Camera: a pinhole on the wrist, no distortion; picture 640 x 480 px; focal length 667.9 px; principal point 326.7 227.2 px. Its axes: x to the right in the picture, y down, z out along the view. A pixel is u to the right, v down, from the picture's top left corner.
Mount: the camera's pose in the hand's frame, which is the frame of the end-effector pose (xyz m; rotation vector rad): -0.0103 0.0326 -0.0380 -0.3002 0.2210 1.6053
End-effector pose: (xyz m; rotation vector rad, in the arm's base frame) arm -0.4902 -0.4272 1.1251 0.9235 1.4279 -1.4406
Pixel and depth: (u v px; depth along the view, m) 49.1 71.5 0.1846
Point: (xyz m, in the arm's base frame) -0.4656 -0.5905 1.1040
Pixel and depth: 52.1 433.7 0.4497
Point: -0.4059 -0.8527 1.3110
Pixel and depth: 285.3 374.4 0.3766
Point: -0.3084 -0.7318 1.2086
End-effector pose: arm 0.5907 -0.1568 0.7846 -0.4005 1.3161 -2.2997
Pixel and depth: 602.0 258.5 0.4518
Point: 0.8834 -0.5173 0.6415
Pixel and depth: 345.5 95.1 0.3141
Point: 0.7172 -0.4273 0.7886
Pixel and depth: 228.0 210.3 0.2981
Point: 0.7467 -0.3748 0.8377
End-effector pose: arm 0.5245 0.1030 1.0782 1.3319 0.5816 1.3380
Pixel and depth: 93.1 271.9 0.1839
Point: 0.6483 0.0139 1.1327
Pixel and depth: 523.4 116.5 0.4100
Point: 0.7175 -0.0551 1.4195
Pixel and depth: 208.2 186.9 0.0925
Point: 0.5558 0.0629 1.1307
